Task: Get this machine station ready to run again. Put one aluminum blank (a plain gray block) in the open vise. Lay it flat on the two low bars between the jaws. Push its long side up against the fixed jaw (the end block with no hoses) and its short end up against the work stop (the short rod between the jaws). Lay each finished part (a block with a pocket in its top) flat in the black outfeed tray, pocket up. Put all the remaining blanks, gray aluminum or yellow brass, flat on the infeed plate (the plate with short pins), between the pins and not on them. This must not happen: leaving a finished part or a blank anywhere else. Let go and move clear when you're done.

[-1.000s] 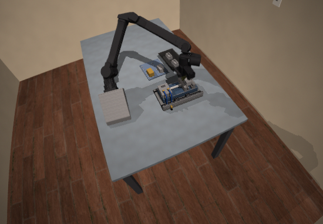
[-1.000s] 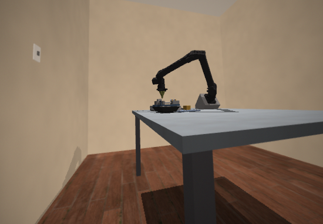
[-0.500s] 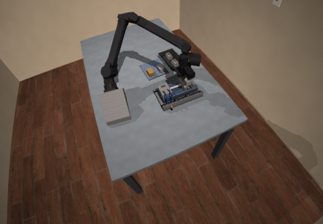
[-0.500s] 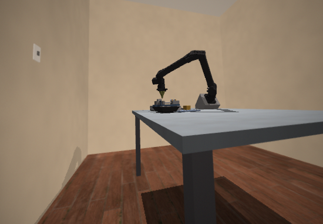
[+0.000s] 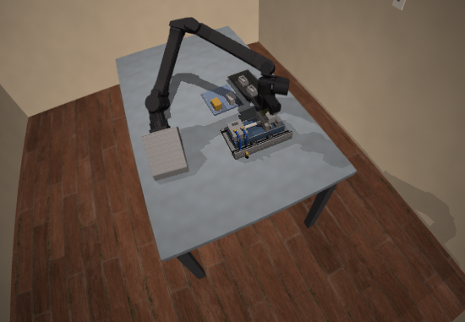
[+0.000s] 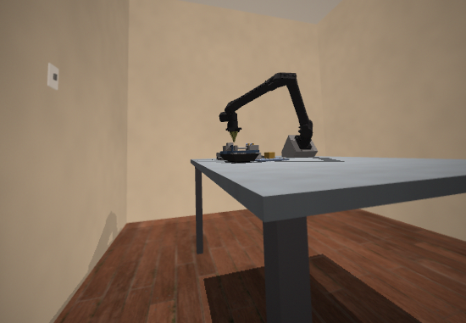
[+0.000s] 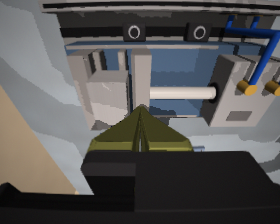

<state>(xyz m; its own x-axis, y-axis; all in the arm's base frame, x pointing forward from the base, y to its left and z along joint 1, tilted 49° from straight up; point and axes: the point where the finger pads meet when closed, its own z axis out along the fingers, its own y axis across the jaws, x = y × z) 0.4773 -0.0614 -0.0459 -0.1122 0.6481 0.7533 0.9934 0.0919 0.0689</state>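
Now: hand 9 cm above the blue vise base and 4 cm past it. Round my hand: yellow brass blank (24 cm to the left, 18 cm behind, 10 cm below).
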